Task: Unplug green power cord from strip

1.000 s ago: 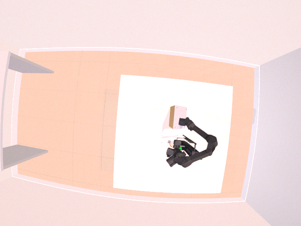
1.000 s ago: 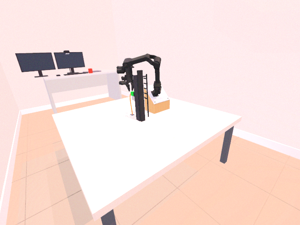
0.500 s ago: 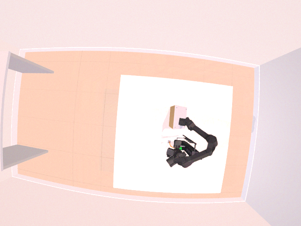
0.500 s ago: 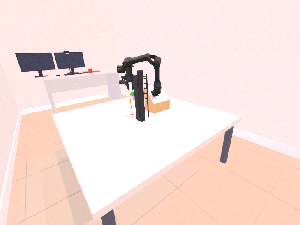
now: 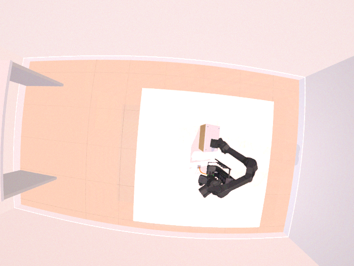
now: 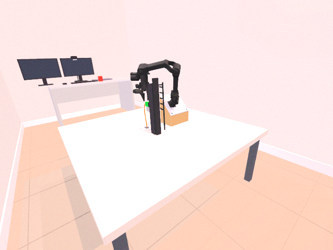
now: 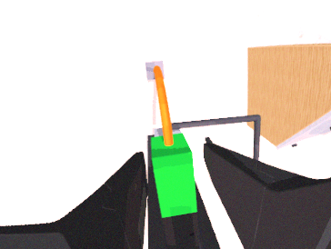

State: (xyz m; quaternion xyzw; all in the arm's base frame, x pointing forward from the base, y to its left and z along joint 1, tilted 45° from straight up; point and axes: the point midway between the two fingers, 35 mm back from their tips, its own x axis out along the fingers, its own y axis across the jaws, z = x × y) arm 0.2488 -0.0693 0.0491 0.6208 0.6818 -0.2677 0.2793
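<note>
The green plug is 1 cm behind my gripper tip, 5 cm to the left of it and 1 cm below it. Also, from my gripper tip: grey anchor 3 cm to the right, 24 cm below.
</note>
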